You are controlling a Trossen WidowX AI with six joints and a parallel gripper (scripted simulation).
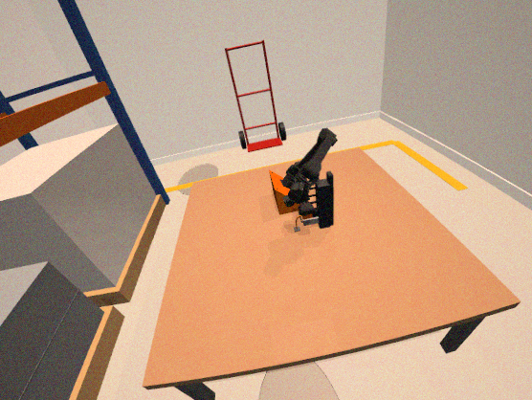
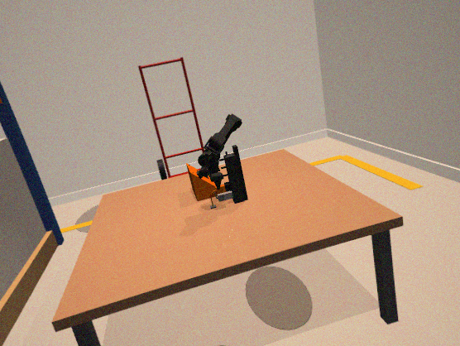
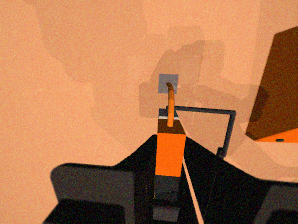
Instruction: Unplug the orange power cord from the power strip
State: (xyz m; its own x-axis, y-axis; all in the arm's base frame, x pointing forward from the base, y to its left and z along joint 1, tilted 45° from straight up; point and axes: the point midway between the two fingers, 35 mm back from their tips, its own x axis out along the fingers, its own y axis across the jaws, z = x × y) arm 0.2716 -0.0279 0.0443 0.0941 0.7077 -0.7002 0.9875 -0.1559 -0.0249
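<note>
Now: gripper tip 3 cm to the right of the orange plug.
</note>
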